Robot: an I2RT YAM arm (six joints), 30 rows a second.
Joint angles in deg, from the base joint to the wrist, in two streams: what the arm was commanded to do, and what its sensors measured. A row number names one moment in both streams.
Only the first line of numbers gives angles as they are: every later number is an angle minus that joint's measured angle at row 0.
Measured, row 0:
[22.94 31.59 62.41 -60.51 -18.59 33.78]
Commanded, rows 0 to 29:
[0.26 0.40 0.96 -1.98 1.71 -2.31]
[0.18 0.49 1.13 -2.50 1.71 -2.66]
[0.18 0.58 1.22 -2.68 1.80 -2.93]
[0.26 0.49 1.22 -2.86 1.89 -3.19]
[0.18 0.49 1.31 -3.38 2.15 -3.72]
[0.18 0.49 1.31 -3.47 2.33 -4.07]
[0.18 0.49 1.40 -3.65 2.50 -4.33]
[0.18 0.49 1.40 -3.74 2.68 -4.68]
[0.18 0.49 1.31 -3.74 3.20 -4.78]
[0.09 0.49 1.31 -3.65 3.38 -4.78]
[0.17 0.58 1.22 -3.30 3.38 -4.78]
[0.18 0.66 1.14 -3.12 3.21 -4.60]
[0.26 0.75 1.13 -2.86 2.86 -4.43]
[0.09 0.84 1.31 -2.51 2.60 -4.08]
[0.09 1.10 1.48 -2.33 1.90 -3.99]
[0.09 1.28 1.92 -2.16 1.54 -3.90]
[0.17 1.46 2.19 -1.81 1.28 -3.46]
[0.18 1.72 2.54 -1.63 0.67 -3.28]
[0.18 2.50 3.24 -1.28 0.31 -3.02]
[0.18 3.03 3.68 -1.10 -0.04 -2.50]
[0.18 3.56 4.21 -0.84 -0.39 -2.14]
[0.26 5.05 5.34 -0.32 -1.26 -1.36]
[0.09 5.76 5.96 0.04 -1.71 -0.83]
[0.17 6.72 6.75 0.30 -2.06 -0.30]
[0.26 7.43 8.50 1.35 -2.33 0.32]
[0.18 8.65 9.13 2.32 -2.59 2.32]
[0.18 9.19 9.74 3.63 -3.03 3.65]
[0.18 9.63 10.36 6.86 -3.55 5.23]
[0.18 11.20 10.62 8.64 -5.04 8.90]
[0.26 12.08 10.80 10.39 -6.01 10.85]
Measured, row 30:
[0.00 9.77 8.26 2.18 -1.79 3.41]
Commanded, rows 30 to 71:
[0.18 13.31 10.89 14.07 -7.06 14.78]
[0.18 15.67 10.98 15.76 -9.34 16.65]
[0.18 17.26 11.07 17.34 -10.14 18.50]
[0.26 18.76 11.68 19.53 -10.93 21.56]
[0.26 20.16 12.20 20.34 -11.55 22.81]
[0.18 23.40 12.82 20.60 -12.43 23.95]
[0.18 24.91 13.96 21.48 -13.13 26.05]
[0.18 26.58 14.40 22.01 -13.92 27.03]
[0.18 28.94 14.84 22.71 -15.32 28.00]
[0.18 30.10 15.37 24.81 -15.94 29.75]
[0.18 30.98 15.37 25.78 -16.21 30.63]
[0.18 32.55 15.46 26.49 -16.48 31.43]
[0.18 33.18 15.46 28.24 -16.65 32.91]
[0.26 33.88 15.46 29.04 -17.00 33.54]
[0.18 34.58 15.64 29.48 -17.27 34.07]
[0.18 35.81 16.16 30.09 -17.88 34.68]
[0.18 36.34 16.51 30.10 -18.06 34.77]
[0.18 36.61 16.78 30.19 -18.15 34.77]
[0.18 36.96 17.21 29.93 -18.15 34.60]
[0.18 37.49 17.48 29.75 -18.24 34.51]
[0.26 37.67 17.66 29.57 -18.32 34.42]
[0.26 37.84 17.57 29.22 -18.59 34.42]
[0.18 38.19 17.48 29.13 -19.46 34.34]
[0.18 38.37 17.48 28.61 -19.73 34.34]
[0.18 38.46 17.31 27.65 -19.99 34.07]
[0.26 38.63 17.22 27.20 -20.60 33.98]
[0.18 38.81 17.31 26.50 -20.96 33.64]
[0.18 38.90 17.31 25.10 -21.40 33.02]
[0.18 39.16 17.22 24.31 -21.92 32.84]
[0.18 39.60 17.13 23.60 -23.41 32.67]
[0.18 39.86 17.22 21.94 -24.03 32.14]
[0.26 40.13 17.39 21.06 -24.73 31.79]
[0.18 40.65 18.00 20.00 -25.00 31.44]
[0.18 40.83 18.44 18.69 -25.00 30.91]
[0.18 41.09 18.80 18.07 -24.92 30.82]
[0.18 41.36 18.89 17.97 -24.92 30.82]
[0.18 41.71 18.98 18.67 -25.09 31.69]
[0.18 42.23 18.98 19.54 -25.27 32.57]
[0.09 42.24 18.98 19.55 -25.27 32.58]
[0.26 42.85 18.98 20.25 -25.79 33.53]
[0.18 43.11 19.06 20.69 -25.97 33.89]
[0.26 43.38 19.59 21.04 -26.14 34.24]
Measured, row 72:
[0.04 42.60 16.50 20.22 -23.23 32.70]
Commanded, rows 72 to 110:
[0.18 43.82 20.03 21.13 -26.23 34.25]
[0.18 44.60 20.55 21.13 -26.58 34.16]
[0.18 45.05 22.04 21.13 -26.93 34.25]
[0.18 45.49 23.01 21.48 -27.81 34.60]
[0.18 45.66 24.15 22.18 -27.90 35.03]
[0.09 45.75 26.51 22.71 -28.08 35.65]
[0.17 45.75 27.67 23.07 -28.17 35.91]
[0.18 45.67 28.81 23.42 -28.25 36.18]
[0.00 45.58 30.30 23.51 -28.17 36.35]
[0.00 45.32 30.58 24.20 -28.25 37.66]
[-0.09 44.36 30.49 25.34 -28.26 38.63]
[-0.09 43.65 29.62 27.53 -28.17 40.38]
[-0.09 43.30 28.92 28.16 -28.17 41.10]
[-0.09 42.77 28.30 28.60 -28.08 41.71]
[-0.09 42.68 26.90 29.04 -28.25 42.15]
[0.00 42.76 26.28 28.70 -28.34 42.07]
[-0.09 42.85 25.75 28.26 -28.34 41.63]
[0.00 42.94 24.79 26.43 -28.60 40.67]
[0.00 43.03 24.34 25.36 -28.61 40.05]
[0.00 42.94 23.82 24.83 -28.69 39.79]
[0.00 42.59 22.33 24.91 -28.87 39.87]
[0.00 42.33 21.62 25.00 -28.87 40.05]
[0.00 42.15 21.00 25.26 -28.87 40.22]
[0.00 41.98 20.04 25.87 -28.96 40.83]
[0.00 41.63 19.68 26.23 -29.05 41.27]
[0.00 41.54 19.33 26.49 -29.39 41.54]
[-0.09 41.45 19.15 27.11 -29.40 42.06]
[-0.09 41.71 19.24 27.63 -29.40 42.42]
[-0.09 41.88 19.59 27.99 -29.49 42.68]
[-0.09 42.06 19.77 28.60 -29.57 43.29]
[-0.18 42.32 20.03 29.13 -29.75 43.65]
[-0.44 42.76 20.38 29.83 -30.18 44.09]
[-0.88 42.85 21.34 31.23 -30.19 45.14]
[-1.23 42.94 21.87 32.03 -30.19 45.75]
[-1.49 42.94 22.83 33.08 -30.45 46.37]
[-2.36 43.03 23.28 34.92 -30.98 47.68]
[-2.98 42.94 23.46 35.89 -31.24 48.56]
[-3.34 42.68 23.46 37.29 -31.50 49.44]
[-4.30 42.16 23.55 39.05 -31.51 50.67]
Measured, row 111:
[-2.32 43.26 20.42 31.19 -29.00 46.12]
